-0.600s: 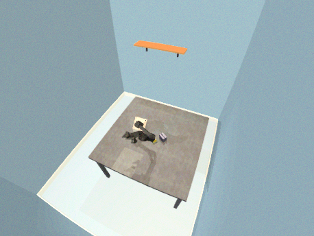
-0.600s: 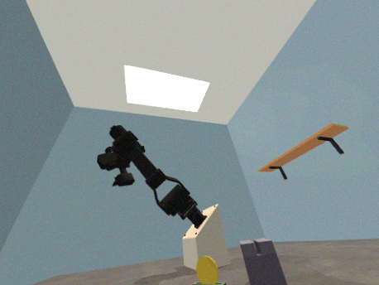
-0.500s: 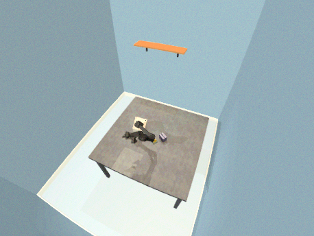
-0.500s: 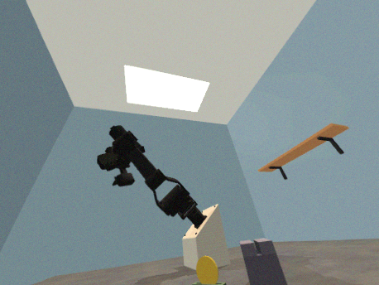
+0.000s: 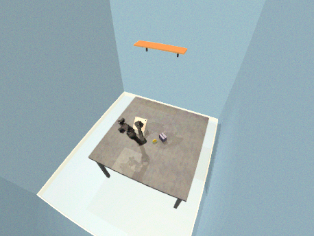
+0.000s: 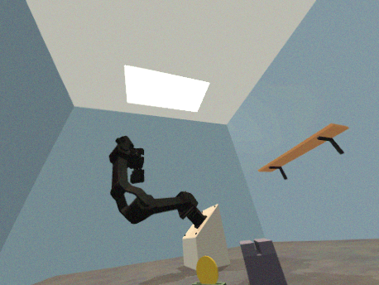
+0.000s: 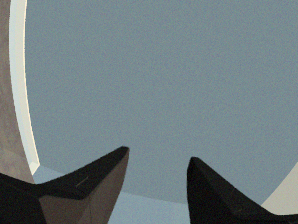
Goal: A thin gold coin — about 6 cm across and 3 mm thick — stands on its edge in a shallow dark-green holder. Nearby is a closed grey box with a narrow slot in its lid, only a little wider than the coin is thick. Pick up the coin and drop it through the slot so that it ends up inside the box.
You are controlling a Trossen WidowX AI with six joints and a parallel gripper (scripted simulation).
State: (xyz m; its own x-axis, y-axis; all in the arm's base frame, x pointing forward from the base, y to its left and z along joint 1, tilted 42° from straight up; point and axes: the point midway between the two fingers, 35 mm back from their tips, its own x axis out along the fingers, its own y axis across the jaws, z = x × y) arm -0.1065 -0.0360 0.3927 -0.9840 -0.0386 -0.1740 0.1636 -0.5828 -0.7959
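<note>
The gold coin lies 410 mm below my gripper tip, 340 mm ahead of it and 220 mm to the left of it.
</note>
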